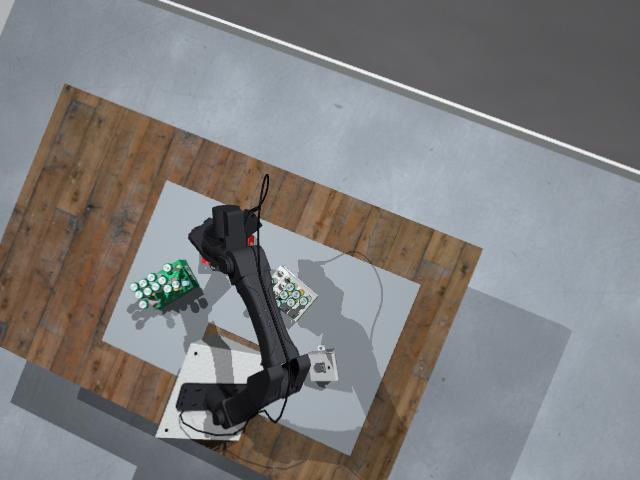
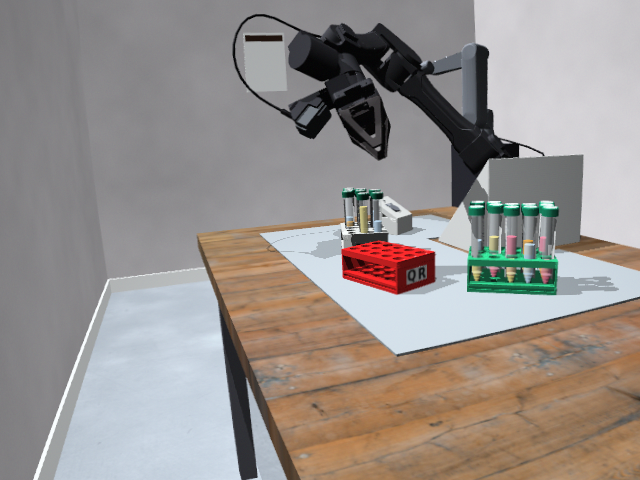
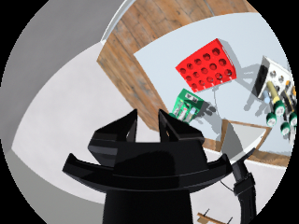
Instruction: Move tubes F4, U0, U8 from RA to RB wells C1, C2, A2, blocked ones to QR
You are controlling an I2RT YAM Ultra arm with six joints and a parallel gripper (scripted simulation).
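Right now my hand is 90 mm past the tube, 170 mm to the left of it and 150 mm above it. Round my hand: red rack QR 30 mm behind, 20 mm to the right, 190 mm below; then tube with yellow filling 60 mm behind, 180 mm to the right, 150 mm below; then white rack RB 90 mm behind, 220 mm to the right, 190 mm below.
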